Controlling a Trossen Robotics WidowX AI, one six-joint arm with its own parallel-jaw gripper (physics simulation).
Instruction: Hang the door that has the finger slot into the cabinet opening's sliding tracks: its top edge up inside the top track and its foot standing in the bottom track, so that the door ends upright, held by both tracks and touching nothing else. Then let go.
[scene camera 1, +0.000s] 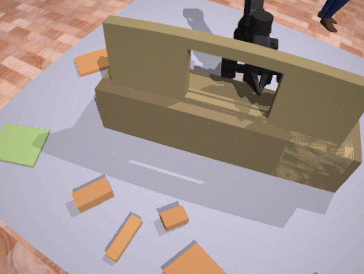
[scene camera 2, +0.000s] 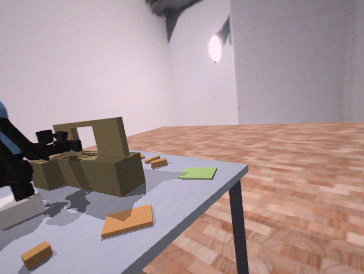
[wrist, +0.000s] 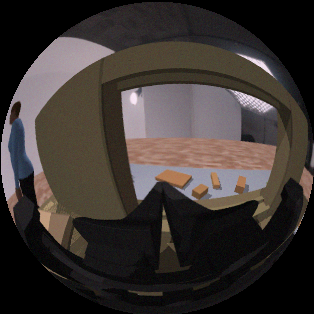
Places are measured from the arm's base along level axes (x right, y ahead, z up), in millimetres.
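Pixels of known places: gripper, between the fingertips: (scene camera 1: 259, 94) (wrist: 161, 185); arm's base, origin of its link: (scene camera 2: 24, 196).
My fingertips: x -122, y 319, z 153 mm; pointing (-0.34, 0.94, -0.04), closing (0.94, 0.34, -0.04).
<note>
For each thing: its middle in the pictures, then the offset to it from my fingertips. "spot": a spot on its surface instead.
- bottom track, middle of its body: (wrist: 213, 223) (scene camera 1: 226, 107) (scene camera 2: 90, 154) dx +69, dy +13, dz -72 mm
- pale tan panel, middle of its body: (wrist: 40, 230) (scene camera 2: 46, 157) dx -180, dy -144, dz -62 mm
- orange slab, middle of its body: (scene camera 1: 98, 60) (scene camera 2: 128, 219) dx +613, dy -124, dz -225 mm
- green panel, middle of its body: (scene camera 1: 18, 143) (scene camera 2: 197, 172) dx +605, dy +310, dz -228 mm
- orange block, middle of its body: (scene camera 1: 92, 195) (wrist: 240, 183) (scene camera 2: 159, 162) dx +284, dy +329, dz -215 mm
- narrow bar, middle of its body: (scene camera 1: 124, 238) (wrist: 214, 179) dx +152, dy +383, dz -222 mm
- small block, middle of its body: (scene camera 1: 174, 218) (wrist: 199, 190) dx +72, dy +280, dz -217 mm
- larger slab, a spot on its surface: (scene camera 1: 194, 261) spot: dx -21, dy +355, dz -217 mm
The olive cabinet (scene camera 1: 145, 62) (scene camera 2: 111, 137) (wrist: 75, 145) stands upright on its deep base, with a rectangular opening through its wall. Grooved rails of the bottom track (scene camera 1: 225, 106) run along the opening's lower edge; no door shows in the opening. Part of a pale tan panel (wrist: 54, 227) lies at the lower left in the wrist view, on the base; no finger slot shows on its visible part, and the rest is hidden behind my gripper. My gripper (scene camera 1: 259, 93) (scene camera 2: 79, 145) (wrist: 161, 185) is shut and empty, with its tips together behind the opening, above the base.
An orange slab (scene camera 1: 91, 63) (scene camera 2: 127, 220) lies beside the cabinet on the arm's side. A green panel (scene camera 1: 22, 145) (scene camera 2: 199, 173) lies beyond the cabinet's end. An orange block (scene camera 1: 93, 194), a narrow bar (scene camera 1: 123, 237), a small block (scene camera 1: 174, 217) and a larger slab (scene camera 1: 194, 261) lie across the cabinet.
</note>
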